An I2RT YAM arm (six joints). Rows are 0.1 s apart.
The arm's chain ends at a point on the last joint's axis. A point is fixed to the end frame.
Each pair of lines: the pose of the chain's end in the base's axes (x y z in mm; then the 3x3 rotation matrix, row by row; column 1 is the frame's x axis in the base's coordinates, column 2 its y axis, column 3 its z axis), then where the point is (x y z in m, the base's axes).
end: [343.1 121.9 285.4], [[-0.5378 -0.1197 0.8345], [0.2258 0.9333 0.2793], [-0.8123 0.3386 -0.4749]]
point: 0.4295 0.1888 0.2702
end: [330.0 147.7 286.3], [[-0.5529 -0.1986 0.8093], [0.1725 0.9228 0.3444], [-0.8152 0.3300 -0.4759]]
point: 0.4105 0.2215 0.2707
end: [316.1 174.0 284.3], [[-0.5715 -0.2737 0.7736], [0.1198 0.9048 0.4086], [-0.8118 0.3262 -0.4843]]
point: 0.3899 0.2543 0.2676
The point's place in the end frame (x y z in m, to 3 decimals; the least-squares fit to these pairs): -0.019 0.047 0.098
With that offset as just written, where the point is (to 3 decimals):
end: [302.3 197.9 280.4], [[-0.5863 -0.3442 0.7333], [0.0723 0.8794 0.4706], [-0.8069 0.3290 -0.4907]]
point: 0.369 0.284 0.263
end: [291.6 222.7 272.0], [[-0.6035 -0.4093 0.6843], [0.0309 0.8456 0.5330], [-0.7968 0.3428 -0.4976]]
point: 0.351 0.314 0.254
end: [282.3 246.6 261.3], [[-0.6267 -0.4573 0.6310], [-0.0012 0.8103 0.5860], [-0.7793 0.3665 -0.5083]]
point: 0.335 0.342 0.244
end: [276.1 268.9 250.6], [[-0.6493 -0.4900 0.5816], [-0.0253 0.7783 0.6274], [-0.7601 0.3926 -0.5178]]
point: 0.322 0.367 0.233
